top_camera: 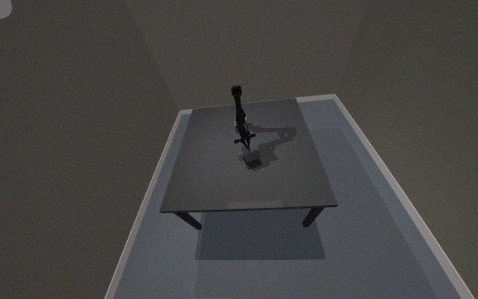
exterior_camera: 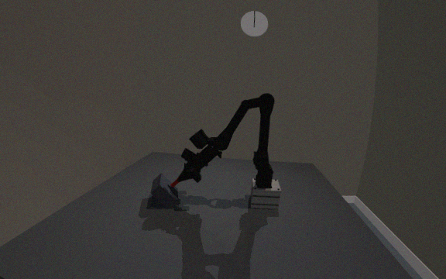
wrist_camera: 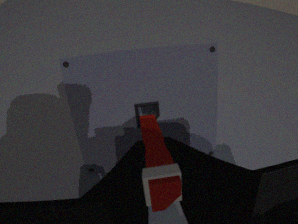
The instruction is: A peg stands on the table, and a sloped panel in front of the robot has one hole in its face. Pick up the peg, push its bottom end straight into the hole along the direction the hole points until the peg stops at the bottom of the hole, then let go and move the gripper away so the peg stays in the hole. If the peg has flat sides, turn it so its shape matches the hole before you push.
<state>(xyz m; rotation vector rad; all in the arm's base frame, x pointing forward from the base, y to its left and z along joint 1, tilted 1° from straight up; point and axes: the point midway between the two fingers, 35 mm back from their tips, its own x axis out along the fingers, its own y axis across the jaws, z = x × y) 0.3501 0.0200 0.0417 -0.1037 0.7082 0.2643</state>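
Right now my gripper tip is 1 cm below the red peg and 1 cm past it. Round my gripper tip: sloped panel (6 cm ahead, 5 cm below, 2 cm to the left).
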